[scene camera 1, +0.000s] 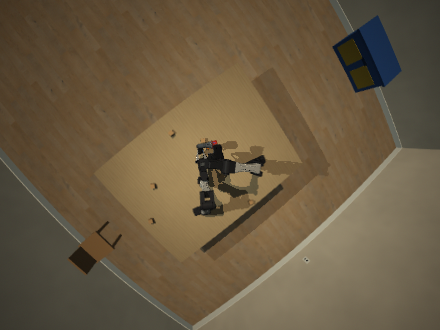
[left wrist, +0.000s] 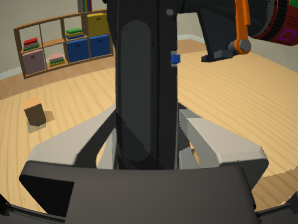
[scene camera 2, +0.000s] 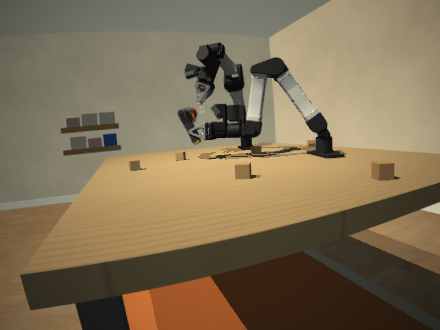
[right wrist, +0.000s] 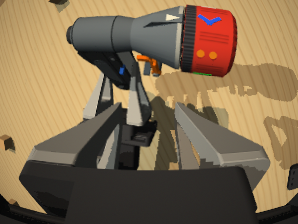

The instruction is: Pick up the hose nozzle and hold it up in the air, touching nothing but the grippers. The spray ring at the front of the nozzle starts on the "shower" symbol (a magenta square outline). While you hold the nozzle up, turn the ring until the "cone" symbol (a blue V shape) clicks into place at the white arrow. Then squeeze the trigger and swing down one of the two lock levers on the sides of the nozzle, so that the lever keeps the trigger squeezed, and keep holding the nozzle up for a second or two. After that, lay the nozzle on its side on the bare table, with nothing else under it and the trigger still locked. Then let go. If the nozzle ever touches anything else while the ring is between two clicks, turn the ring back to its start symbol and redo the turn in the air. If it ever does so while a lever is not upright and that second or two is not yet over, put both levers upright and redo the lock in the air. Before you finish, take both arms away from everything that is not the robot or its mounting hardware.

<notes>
In view: my left gripper [left wrist: 147, 110], my right gripper [right wrist: 148, 110] and a hose nozzle [left wrist: 146, 83].
The hose nozzle also shows in the right wrist view [right wrist: 97, 39]. My left gripper shows as well in the right wrist view [right wrist: 121, 60].
</notes>
